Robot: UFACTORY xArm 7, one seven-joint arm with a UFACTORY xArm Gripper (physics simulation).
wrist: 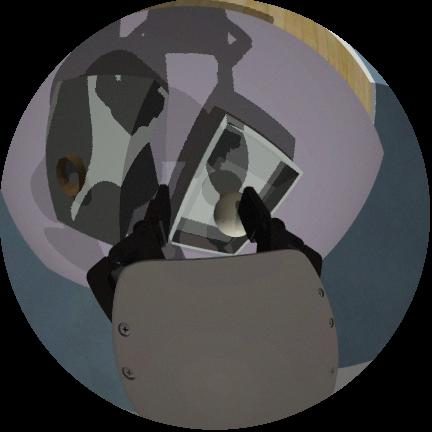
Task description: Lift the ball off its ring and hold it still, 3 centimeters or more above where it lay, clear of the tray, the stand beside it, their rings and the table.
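Places are measured from the arm's base along level axes (x ahead, y left, z up), in millimetres.
Pixels of known places: gripper, fingertip midpoint: (205, 197).
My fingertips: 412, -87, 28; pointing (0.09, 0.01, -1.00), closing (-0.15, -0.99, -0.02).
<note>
For each thing: its top centre in the pictures, then the offset to it from my fingertips, as dx, dy, dz. "pt": a spot on its surface instead. Level surfaces: height alone.
- pale ball at its top centre: (241, 229) -41, -36, +6
- orange-brown ring at a spot on its surface: (62, 176) pt +57, +150, +6
- pale purple table top at its surface level: dz -61
The pale ball (228, 216) rests inside the light, open tray (201, 206). A brown sliver of its ring (227, 193) shows at the ball's upper edge; the rest of that ring is hidden. My gripper (205, 197) is open, with nothing held between its fingers. The right finger overlaps the ball's right side in the view and hides part of it; whether they touch I cannot tell. The left finger appears by the tray's left wall, with a wide gap to the ball. The grey stand (107, 160) is to the left, with an orange-brown ring (62, 176) on it.
The pale purple table top (330, 150) lies around the tray and stand. The tray's raised walls surround the ball, and the stand is a short distance left of the tray. Dark shadows cross both. A wooden surface (320, 40) shows beyond the table's edge at the upper right.
</note>
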